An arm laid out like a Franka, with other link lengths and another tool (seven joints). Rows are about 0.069 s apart.
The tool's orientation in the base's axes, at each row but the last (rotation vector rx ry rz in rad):
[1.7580, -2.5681, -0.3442]
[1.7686, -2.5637, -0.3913]
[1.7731, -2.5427, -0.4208]
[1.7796, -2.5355, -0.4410]
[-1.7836, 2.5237, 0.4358]
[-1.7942, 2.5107, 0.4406]
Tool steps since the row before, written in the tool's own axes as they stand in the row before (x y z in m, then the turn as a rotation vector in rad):
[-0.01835, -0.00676, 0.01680, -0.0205, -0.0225, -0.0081]
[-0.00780, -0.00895, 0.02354, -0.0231, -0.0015, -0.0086]
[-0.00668, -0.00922, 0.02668, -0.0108, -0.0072, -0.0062]
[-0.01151, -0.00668, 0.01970, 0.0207, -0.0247, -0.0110]
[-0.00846, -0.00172, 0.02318, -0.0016, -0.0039, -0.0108]
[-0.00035, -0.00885, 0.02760, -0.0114, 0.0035, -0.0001]
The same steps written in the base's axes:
[0.01078, 0.01752, -0.01554, 0.0293, 0.0097, 0.0061]
[0.00773, 0.00895, -0.02356, 0.0110, 0.0190, 0.0112]
[0.00651, 0.00884, -0.02685, 0.0115, 0.0063, 0.0059]
[0.00685, 0.01289, -0.01876, 0.0173, -0.0293, 0.0016]
[0.00122, 0.01277, -0.02115, 0.0057, -0.0023, 0.0098]
[0.00441, 0.00436, -0.02832, 0.0006, 0.0115, 0.0029]

